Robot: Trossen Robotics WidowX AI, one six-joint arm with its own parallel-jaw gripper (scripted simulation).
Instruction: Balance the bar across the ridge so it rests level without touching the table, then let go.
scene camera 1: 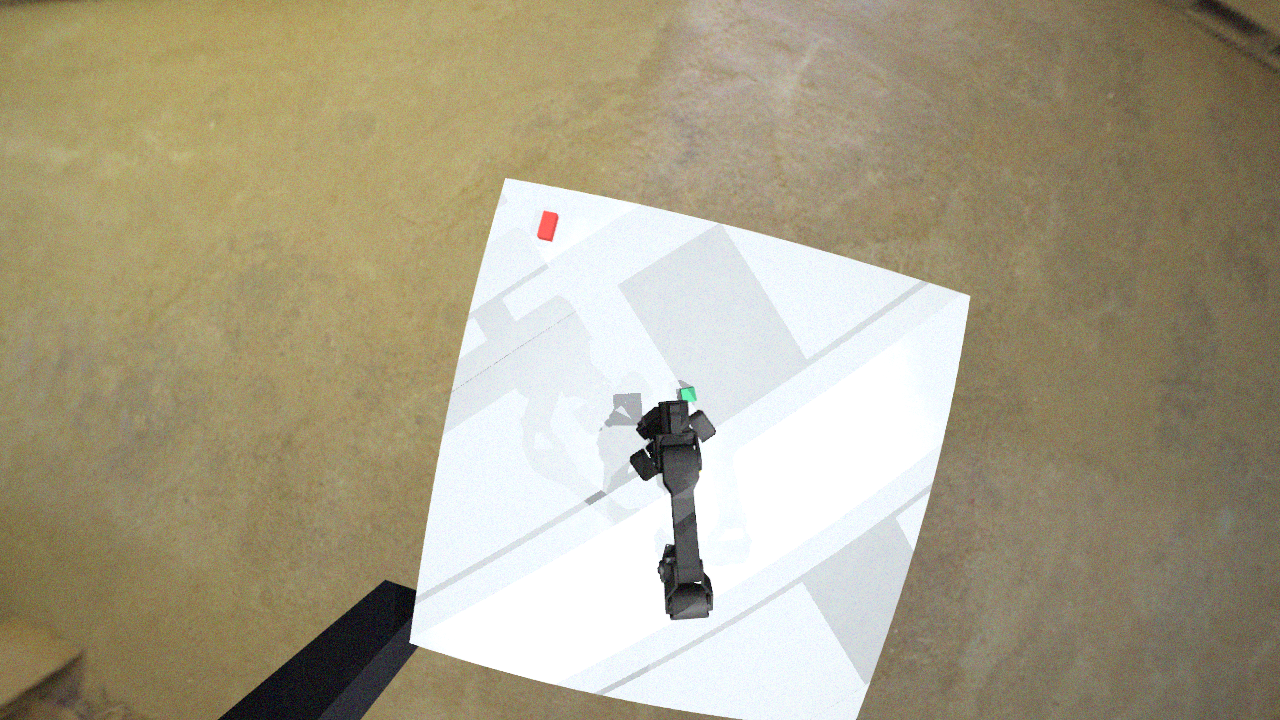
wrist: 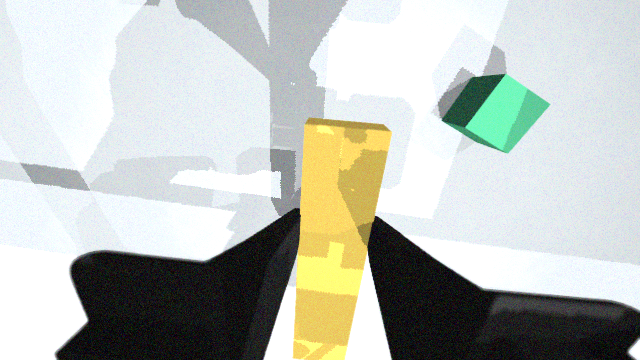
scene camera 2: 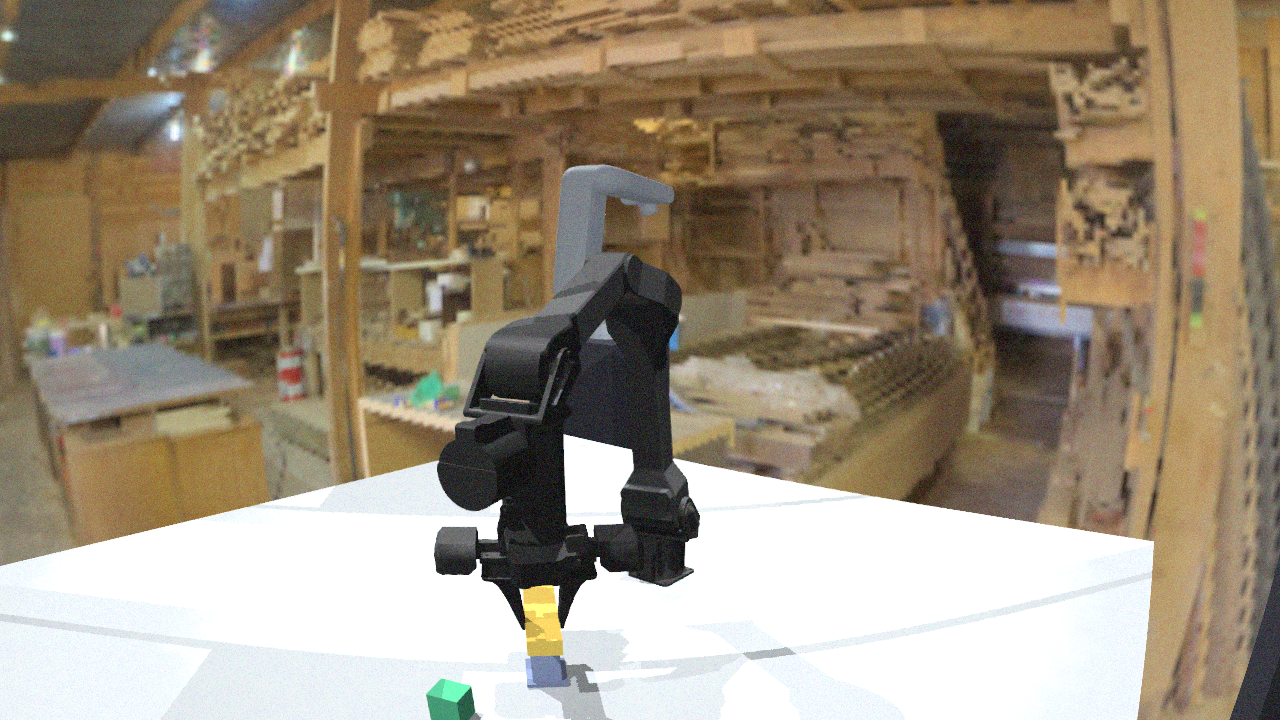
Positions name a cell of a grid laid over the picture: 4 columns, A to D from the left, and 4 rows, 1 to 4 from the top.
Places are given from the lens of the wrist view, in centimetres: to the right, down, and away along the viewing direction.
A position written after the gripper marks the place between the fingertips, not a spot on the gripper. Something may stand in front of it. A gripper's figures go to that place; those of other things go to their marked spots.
gripper (wrist: C3): 1, 2, 11
yellow bar (wrist: C2): 1, -1, 9
green cube (wrist: D2): 10, -4, 13
The marked spots on the yellow bar and the green cube are 11 cm apart.
